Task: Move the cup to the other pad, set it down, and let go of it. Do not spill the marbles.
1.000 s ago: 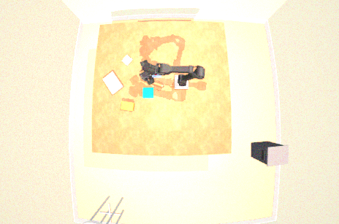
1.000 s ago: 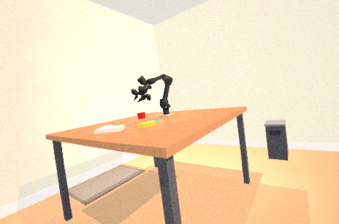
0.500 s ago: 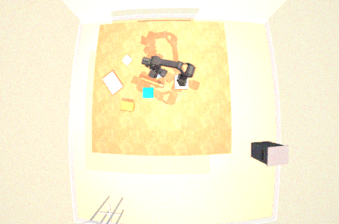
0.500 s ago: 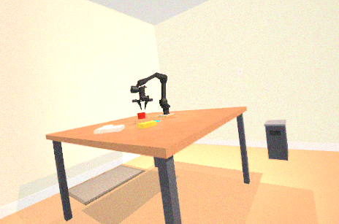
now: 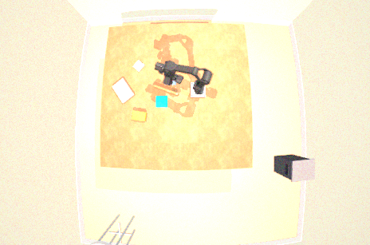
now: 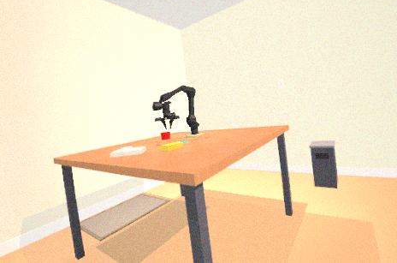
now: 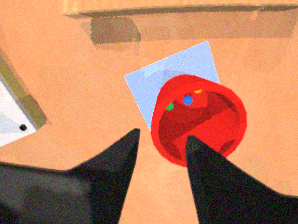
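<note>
Right now my gripper tip is 6 cm above the red cup, 2 cm to the left of it and 2 cm short of it. Also, from my gripper tip: cyan pad: 16 cm to the left, 11 cm ahead, 10 cm below; then green marble: 8 cm below, 1 cm to the right, 1 cm ahead; then pale blue pad: 10 cm below, 2 cm ahead, 1 cm to the right.
</note>
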